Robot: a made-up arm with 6 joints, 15 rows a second.
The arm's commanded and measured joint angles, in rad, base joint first. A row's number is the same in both.
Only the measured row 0 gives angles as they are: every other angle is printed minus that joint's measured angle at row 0.
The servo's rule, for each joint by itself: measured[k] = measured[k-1] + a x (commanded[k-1-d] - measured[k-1]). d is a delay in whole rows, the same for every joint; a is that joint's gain. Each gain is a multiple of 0.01, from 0.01 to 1. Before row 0 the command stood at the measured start. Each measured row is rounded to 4 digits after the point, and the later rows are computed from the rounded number. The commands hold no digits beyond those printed.
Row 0, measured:
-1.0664, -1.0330, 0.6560, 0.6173, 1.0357, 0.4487
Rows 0 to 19, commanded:
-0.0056, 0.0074, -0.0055, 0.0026, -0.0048, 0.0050
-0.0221, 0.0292, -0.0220, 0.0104, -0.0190, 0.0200
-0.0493, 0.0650, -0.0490, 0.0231, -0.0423, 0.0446
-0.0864, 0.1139, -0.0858, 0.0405, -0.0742, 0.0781
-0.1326, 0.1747, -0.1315, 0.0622, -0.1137, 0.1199
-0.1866, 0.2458, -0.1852, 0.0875, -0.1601, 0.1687
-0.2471, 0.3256, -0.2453, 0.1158, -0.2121, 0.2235
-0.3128, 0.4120, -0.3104, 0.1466, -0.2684, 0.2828
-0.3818, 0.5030, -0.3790, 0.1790, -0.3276, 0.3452
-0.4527, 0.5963, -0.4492, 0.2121, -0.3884, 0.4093
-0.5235, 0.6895, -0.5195, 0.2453, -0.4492, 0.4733
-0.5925, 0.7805, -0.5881, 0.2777, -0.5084, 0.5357
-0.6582, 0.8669, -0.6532, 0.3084, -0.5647, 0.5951
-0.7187, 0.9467, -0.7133, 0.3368, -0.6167, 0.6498
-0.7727, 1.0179, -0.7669, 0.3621, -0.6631, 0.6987
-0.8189, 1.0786, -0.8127, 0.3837, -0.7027, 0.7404
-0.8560, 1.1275, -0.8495, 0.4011, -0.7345, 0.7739
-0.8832, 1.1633, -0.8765, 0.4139, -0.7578, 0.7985
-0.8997, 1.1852, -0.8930, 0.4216, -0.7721, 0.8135
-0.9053, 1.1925, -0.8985, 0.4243, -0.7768, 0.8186
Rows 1 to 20, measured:
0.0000, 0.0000, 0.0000, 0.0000, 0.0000, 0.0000
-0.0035, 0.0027, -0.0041, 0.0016, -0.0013, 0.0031
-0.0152, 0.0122, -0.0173, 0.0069, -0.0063, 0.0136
-0.0367, 0.0312, -0.0408, 0.0166, -0.0164, 0.0328
-0.0680, 0.0610, -0.0741, 0.0309, -0.0326, 0.0609
-0.1087, 0.1019, -0.1166, 0.0497, -0.0553, 0.0975
-0.1578, 0.1537, -0.1674, 0.0724, -0.0846, 0.1416
-0.2141, 0.2156, -0.2250, 0.0984, -0.1203, 0.1924
-0.2763, 0.2863, -0.2882, 0.1273, -0.1618, 0.2484
-0.3428, 0.3643, -0.3554, 0.1583, -0.2082, 0.3084
-0.4120, 0.4478, -0.4248, 0.1906, -0.2587, 0.3710
-0.4822, 0.5348, -0.4949, 0.2234, -0.3120, 0.4344
-0.5517, 0.6233, -0.5639, 0.2560, -0.3670, 0.4972
-0.6188, 0.7110, -0.6300, 0.2874, -0.4224, 0.5579
-0.6817, 0.7959, -0.6916, 0.3170, -0.4768, 0.6149
-0.7390, 0.8758, -0.7473, 0.3441, -0.5290, 0.6669
-0.7893, 0.9488, -0.7957, 0.3679, -0.5776, 0.7125
-0.8313, 1.0131, -0.8355, 0.3878, -0.6215, 0.7506
-0.8640, 1.0672, -0.8658, 0.4035, -0.6597, 0.7803
-0.8865, 1.1097, -0.8859, 0.4144, -0.6912, 0.8009
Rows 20 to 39, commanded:
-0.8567, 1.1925, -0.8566, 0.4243, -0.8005, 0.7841
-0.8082, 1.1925, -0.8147, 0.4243, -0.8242, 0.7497
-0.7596, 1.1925, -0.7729, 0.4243, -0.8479, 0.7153
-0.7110, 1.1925, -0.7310, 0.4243, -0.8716, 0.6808
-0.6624, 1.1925, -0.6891, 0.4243, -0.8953, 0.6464
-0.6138, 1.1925, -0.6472, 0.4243, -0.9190, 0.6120
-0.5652, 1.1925, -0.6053, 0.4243, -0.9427, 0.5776
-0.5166, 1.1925, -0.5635, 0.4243, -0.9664, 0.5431
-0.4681, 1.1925, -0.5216, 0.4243, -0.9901, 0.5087
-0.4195, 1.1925, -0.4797, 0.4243, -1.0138, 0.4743
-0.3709, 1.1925, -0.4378, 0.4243, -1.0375, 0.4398
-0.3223, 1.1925, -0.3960, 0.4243, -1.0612, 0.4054
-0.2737, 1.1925, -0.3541, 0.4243, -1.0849, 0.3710
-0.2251, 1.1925, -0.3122, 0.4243, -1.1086, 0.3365
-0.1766, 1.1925, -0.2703, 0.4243, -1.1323, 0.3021
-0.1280, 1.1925, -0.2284, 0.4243, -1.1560, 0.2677
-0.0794, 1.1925, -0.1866, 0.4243, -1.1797, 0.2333
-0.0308, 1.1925, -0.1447, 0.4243, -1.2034, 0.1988
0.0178, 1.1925, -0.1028, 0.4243, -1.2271, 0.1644
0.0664, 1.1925, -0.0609, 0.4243, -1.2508, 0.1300
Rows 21 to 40, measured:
-0.8983, 1.1395, -0.8952, 0.4203, -0.7152, 0.8119
-0.8721, 1.1586, -0.8666, 0.4227, -0.7391, 0.7947
-0.8318, 1.1708, -0.8282, 0.4237, -0.7629, 0.7668
-0.7863, 1.1786, -0.7873, 0.4241, -0.7867, 0.7349
-0.7389, 1.1836, -0.7456, 0.4242, -0.8105, 0.7014
-0.6907, 1.1868, -0.7038, 0.4243, -0.8342, 0.6673
-0.6423, 1.1889, -0.6619, 0.4243, -0.8579, 0.6330
-0.5937, 1.1902, -0.6200, 0.4243, -0.8816, 0.5987
-0.5451, 1.1910, -0.5782, 0.4243, -0.9053, 0.5642
-0.4966, 1.1915, -0.5363, 0.4243, -0.9290, 0.5298
-0.4480, 1.1919, -0.4944, 0.4243, -0.9527, 0.4954
-0.3994, 1.1921, -0.4525, 0.4243, -0.9764, 0.4609
-0.3508, 1.1922, -0.4107, 0.4243, -1.0001, 0.4265
-0.3022, 1.1923, -0.3688, 0.4243, -1.0238, 0.3921
-0.2536, 1.1924, -0.3269, 0.4243, -1.0475, 0.3576
-0.2051, 1.1924, -0.2850, 0.4243, -1.0712, 0.3232
-0.1565, 1.1924, -0.2431, 0.4243, -1.0949, 0.2888
-0.1079, 1.1924, -0.2013, 0.4243, -1.1186, 0.2544
-0.0593, 1.1924, -0.1594, 0.4243, -1.1423, 0.2199
-0.0107, 1.1924, -0.1175, 0.4243, -1.1660, 0.1855

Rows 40 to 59, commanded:
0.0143, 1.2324, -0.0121, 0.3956, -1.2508, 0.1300
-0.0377, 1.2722, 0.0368, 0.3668, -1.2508, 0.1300
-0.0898, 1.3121, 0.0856, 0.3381, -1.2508, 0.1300
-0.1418, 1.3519, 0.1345, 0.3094, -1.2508, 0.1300
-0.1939, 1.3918, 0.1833, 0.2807, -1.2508, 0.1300
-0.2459, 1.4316, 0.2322, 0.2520, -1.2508, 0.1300
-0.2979, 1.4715, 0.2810, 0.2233, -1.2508, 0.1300
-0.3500, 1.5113, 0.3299, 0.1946, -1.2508, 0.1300
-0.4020, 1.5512, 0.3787, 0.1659, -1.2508, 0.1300
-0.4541, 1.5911, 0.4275, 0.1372, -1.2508, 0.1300
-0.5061, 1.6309, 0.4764, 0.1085, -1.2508, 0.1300
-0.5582, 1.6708, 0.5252, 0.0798, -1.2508, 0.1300
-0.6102, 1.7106, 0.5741, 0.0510, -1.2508, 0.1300
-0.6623, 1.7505, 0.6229, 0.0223, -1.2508, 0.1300
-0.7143, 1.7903, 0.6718, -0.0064, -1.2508, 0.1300
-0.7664, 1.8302, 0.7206, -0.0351, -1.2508, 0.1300
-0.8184, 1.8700, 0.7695, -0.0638, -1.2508, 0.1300
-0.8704, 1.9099, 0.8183, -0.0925, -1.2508, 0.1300
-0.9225, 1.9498, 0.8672, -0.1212, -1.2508, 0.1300
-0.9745, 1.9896, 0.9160, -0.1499, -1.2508, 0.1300
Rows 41 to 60, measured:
0.0379, 1.1924, -0.0756, 0.4243, -1.1897, 0.1511
0.0230, 1.2068, -0.0286, 0.4071, -1.2068, 0.1380
-0.0152, 1.2303, 0.0198, 0.3829, -1.2191, 0.1330
-0.0622, 1.2597, 0.0685, 0.3560, -1.2280, 0.1311
-0.1123, 1.2929, 0.1173, 0.3280, -1.2344, 0.1304
-0.1637, 1.3285, 0.1661, 0.2996, -1.2390, 0.1302
-0.2155, 1.3656, 0.2150, 0.2710, -1.2423, 0.1301
-0.2674, 1.4037, 0.2638, 0.2424, -1.2447, 0.1300
-0.3194, 1.4424, 0.3127, 0.2137, -1.2464, 0.1300
-0.3714, 1.4816, 0.3615, 0.1850, -1.2476, 0.1300
-0.4235, 1.5210, 0.4103, 0.1563, -1.2485, 0.1300
-0.4755, 1.5606, 0.4592, 0.1276, -1.2491, 0.1300
-0.5276, 1.6003, 0.5080, 0.0989, -1.2496, 0.1300
-0.5796, 1.6400, 0.5569, 0.0702, -1.2499, 0.1300
-0.6317, 1.6798, 0.6057, 0.0415, -1.2502, 0.1300
-0.6837, 1.7196, 0.6546, 0.0128, -1.2504, 0.1300
-0.7358, 1.7594, 0.7034, -0.0159, -1.2505, 0.1300
-0.7878, 1.7992, 0.7523, -0.0446, -1.2506, 0.1300
-0.8398, 1.8391, 0.8011, -0.0733, -1.2507, 0.1300
-0.8919, 1.8790, 0.8500, -0.1020, -1.2507, 0.1300

